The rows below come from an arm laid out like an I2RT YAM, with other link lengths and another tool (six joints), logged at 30 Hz.
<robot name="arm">
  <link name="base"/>
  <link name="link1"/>
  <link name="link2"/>
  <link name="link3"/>
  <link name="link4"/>
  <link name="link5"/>
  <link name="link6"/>
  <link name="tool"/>
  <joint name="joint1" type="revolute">
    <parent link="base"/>
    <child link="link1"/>
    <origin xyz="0 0 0.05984"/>
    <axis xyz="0 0 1"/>
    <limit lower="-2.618" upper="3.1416"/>
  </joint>
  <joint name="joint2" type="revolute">
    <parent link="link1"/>
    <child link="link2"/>
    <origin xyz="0.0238 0.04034 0.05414" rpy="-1.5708 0 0"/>
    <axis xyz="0 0 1"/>
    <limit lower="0" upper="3.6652"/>
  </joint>
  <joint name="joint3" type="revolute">
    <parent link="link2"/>
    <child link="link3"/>
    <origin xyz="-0.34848 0 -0.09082" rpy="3.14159 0 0"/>
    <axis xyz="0 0 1"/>
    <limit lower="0" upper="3.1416"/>
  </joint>
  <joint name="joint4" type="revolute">
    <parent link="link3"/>
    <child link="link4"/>
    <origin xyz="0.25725 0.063 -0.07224"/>
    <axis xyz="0 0 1"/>
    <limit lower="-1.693" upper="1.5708"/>
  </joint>
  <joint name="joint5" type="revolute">
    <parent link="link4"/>
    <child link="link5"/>
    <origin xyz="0.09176 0.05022 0.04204" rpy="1.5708 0 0"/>
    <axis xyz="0 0 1"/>
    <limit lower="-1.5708" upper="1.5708"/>
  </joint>
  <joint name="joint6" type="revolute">
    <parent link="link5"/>
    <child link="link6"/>
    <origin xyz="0.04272 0 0.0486" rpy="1.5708 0 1.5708"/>
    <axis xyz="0 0 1"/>
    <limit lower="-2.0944" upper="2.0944"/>
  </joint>
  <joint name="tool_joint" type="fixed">
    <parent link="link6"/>
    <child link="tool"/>
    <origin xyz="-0.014 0.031 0.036" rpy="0 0.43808 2.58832"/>
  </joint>
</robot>
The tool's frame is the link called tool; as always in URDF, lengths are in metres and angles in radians.
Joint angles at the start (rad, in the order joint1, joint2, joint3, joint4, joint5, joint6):
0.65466, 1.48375, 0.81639, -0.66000, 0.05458, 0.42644
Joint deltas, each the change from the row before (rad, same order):
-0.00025, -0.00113, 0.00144, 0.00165, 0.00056, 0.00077
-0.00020, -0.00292, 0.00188, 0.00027, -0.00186, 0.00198
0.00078, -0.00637, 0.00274, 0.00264, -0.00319, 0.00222
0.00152, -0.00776, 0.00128, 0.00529, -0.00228, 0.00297
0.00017, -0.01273, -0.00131, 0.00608, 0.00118, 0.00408
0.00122, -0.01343, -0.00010, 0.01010, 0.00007, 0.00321
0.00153, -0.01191, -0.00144, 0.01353, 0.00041, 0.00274
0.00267, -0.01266, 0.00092, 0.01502, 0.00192, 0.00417
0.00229, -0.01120, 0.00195, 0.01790, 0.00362, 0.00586
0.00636, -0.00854, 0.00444, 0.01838, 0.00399, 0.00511
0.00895, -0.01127, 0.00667, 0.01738, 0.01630, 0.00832
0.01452, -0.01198, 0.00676, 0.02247, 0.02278, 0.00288
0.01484, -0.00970, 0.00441, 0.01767, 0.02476, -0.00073
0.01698, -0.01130, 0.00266, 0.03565, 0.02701, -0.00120
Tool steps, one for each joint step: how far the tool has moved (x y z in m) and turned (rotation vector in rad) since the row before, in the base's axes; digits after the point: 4 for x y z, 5 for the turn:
0.0006, 0.0003, 0.0007, 0.00231, -0.00360, -0.00113
0.0002, 0.0004, 0.0012, 0.00497, -0.00271, -0.00165
0.0003, 0.0009, 0.0024, 0.01012, -0.00719, -0.00055
0.0002, 0.0010, 0.0024, 0.01120, -0.00965, -0.00073
-0.0001, -0.0001, 0.0028, 0.01082, -0.01400, -0.00407
0.0003, 0.0007, 0.0035, 0.01513, -0.01812, -0.00186
0.0005, 0.0010, 0.0029, 0.01517, -0.01878, -0.00119
0.0010, 0.0016, 0.0039, 0.01741, -0.02295, -0.00190
0.0018, 0.0020, 0.0041, 0.01841, -0.02541, -0.00450
0.0018, 0.0033, 0.0043, 0.01836, -0.02583, 0.00008
0.0021, 0.0033, 0.0056, 0.01381, -0.03490, -0.00564
0.0019, 0.0044, 0.0062, 0.01180, -0.04394, 0.00125
0.0010, 0.0036, 0.0047, 0.00384, -0.03826, 0.00301
0.0022, 0.0053, 0.0062, 0.01487, -0.05265, 0.00345

